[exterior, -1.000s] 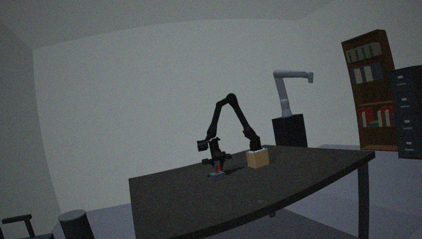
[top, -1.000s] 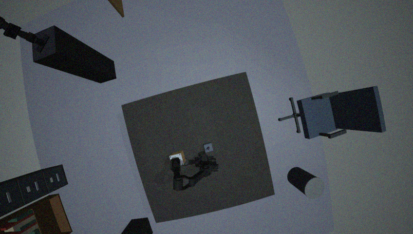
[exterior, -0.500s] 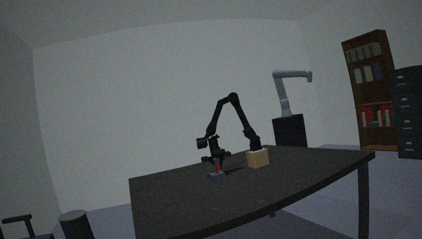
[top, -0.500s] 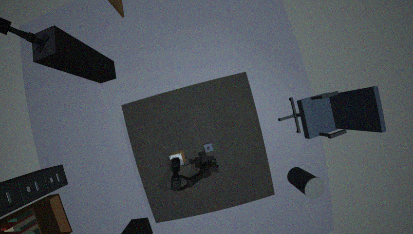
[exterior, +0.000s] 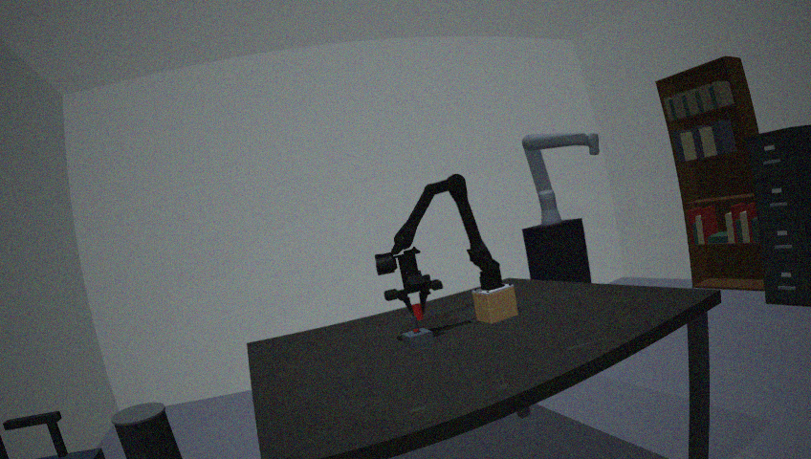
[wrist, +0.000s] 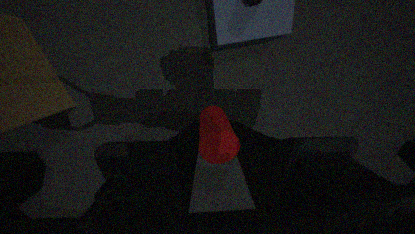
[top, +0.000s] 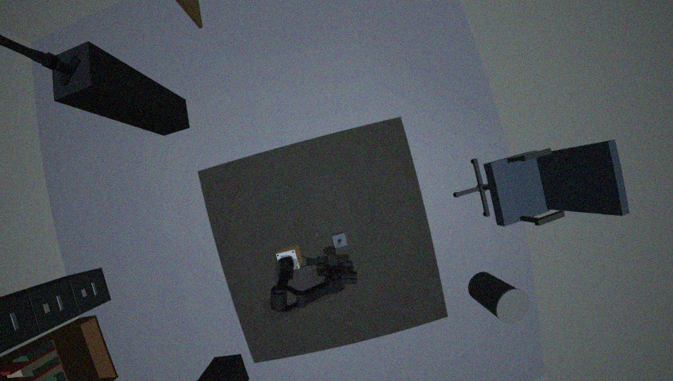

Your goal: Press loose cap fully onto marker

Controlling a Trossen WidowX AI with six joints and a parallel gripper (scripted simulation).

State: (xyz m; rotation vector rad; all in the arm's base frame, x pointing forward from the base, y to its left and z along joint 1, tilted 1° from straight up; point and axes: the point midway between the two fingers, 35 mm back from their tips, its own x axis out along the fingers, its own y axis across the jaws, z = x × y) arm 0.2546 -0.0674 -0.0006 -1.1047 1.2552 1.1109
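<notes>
Right now my gripper tip is 5 cm short of the grey holder block, 11 cm to the right of it and 5 cm above it. The rest, counted from my gripper tip: red cap 1 cm above.
</notes>
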